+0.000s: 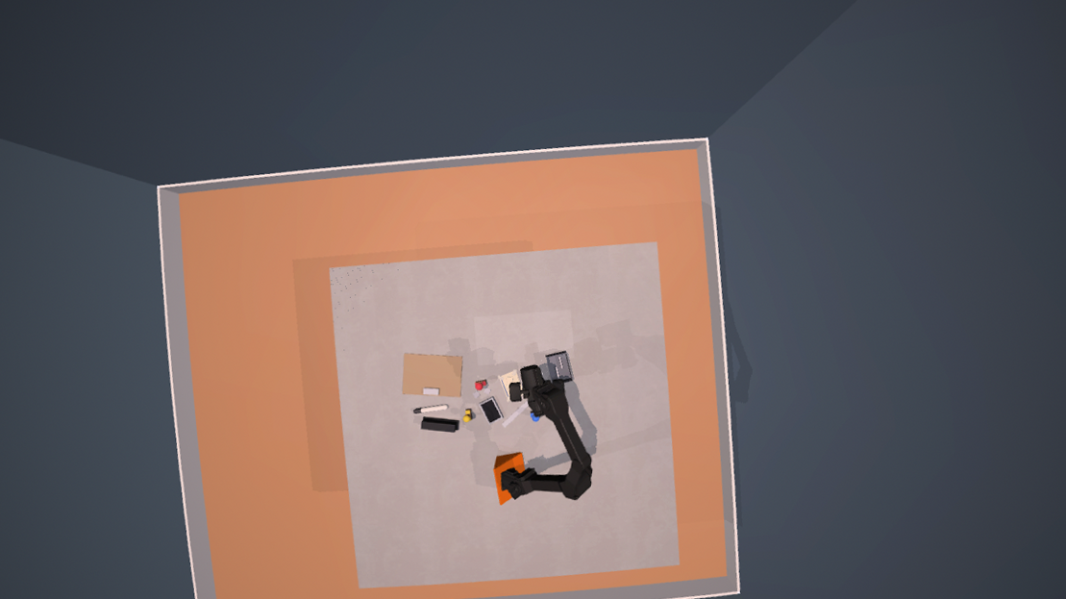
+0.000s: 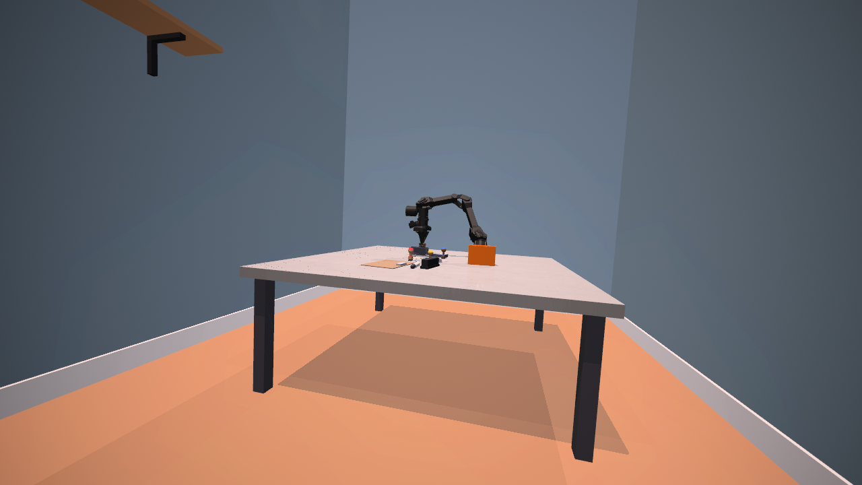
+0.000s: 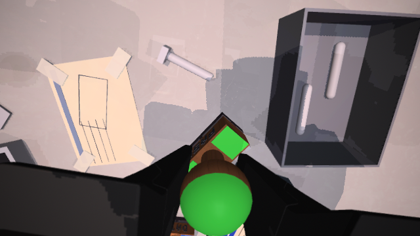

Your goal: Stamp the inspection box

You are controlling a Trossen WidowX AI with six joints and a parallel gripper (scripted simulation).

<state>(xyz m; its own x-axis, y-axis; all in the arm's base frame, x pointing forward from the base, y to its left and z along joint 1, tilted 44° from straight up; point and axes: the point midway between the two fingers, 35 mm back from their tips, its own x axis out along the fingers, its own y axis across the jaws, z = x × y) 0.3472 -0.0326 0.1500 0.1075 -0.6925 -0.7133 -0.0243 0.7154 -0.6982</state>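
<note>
Now: gripper tip 110 mm past the ink pad, 180 mm to the right of it and 70 mm above it. From my gripper tip the other things lie so: cream card 20 mm behind, 100 mm to the left, 80 mm below; pass stamp right at my gripper tip; dark tray 40 mm ahead, 90 mm to the right, 70 mm below.
</note>
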